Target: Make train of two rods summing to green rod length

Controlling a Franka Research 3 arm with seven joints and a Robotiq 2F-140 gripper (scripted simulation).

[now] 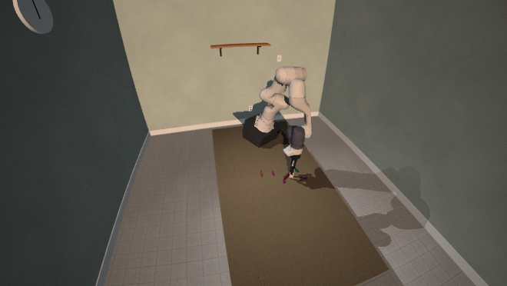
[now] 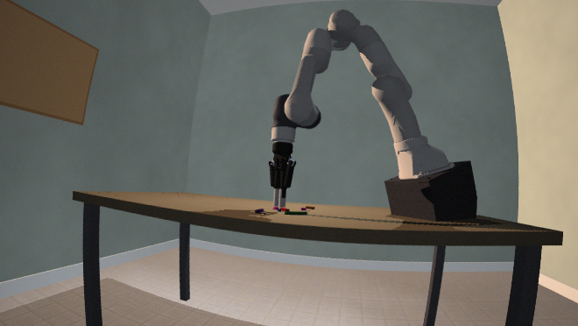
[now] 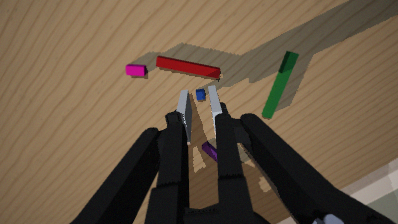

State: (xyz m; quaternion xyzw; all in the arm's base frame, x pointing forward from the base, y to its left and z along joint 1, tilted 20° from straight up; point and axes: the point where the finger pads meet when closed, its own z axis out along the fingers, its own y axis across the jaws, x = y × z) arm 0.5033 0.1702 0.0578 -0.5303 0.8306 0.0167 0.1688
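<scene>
My gripper is now 50 mm above the blue rod. From my hand the other things lie so: purple rod 30 mm ahead, 90 mm to the left, 50 mm below; red rod 10 mm behind, 30 mm to the right, 50 mm below; green rod 80 mm behind, 40 mm to the left, 50 mm below.
</scene>
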